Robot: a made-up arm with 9 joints. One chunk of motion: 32 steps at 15 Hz.
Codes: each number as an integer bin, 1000 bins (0 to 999) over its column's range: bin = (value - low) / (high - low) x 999, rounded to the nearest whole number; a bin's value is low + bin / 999 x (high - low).
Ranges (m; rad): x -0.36..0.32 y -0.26..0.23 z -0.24..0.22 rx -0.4..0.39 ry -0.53..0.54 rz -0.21..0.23
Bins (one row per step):
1: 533 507 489 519 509 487
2: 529 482 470 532 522 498
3: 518 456 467 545 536 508
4: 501 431 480 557 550 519
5: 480 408 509 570 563 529
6: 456 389 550 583 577 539
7: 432 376 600 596 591 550
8: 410 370 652 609 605 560
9: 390 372 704 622 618 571
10: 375 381 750 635 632 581
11: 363 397 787 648 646 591
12: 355 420 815 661 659 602
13: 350 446 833 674 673 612
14: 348 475 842 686 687 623
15: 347 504 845 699 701 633
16: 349 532 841 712 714 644
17: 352 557 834 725 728 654
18: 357 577 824 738 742 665
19: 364 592 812 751 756 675
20: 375 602 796 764 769 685
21: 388 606 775 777 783 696
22: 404 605 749 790 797 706
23: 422 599 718 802 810 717
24: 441 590 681 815 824 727
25: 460 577 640 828 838 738
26: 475 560 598 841 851 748
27: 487 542 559 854 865 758
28: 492 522 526 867 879 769
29: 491 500 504 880 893 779
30: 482 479 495 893 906 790
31: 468 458 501 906 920 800
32: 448 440 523 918 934 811
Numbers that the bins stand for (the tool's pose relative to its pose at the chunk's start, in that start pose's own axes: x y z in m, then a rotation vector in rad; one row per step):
1: 0.0028 -0.0113 -0.0148 0.0104 0.0152 0.0045
2: 0.0001 -0.0236 -0.0236 0.0207 0.0291 0.0093
3: -0.0074 -0.0363 -0.0250 0.0310 0.0441 0.0137
4: -0.0190 -0.0486 -0.0190 0.0405 0.0591 0.0186
5: -0.0333 -0.0599 -0.0056 0.0508 0.0730 0.0230
6: -0.0496 -0.0692 0.0133 0.0610 0.0880 0.0274
7: -0.0659 -0.0756 0.0363 0.0713 0.1030 0.0322
8: -0.0809 -0.0785 0.0602 0.0816 0.1180 0.0366
9: -0.0945 -0.0775 0.0842 0.0919 0.1319 0.0415
10: -0.1047 -0.0731 0.1053 0.1022 0.1469 0.0459
11: -0.1129 -0.0653 0.1224 0.1124 0.1619 0.0503
12: -0.1184 -0.0540 0.1353 0.1227 0.1758 0.0551
13: -0.1218 -0.0412 0.1436 0.1330 0.1908 0.0595
14: -0.1231 -0.0270 0.1477 0.1425 0.2058 0.0644
15: -0.1238 -0.0128 0.1491 0.1528 0.2208 0.0688
16: -0.1224 0.0009 0.1472 0.1630 0.2347 0.0736
17: -0.1204 0.0132 0.1440 0.1733 0.2497 0.0780
18: -0.1170 0.0230 0.1394 0.1836 0.2647 0.0829
19: -0.1122 0.0304 0.1339 0.1939 0.2797 0.0873
20: -0.1047 0.0353 0.1265 0.2042 0.2937 0.0917
21: -0.0959 0.0372 0.1169 0.2144 0.3086 0.0965
22: -0.0850 0.0367 0.1049 0.2247 0.3236 0.1010
23: -0.0728 0.0338 0.0906 0.2342 0.3376 0.1058
24: -0.0598 0.0294 0.0736 0.2445 0.3526 0.1102
25: -0.0469 0.0230 0.0547 0.2548 0.3676 0.1150
26: -0.0367 0.0147 0.0354 0.2651 0.3815 0.1194
27: -0.0285 0.0058 0.0174 0.2753 0.3965 0.1239
28: -0.0251 -0.0040 0.0022 0.2856 0.4115 0.1287
29: -0.0258 -0.0148 -0.0079 0.2959 0.4265 0.1331
30: -0.0319 -0.0251 -0.0121 0.3062 0.4404 0.1379
31: -0.0414 -0.0354 -0.0093 0.3165 0.4554 0.1424
32: -0.0551 -0.0442 0.0008 0.3259 0.4704 0.1472

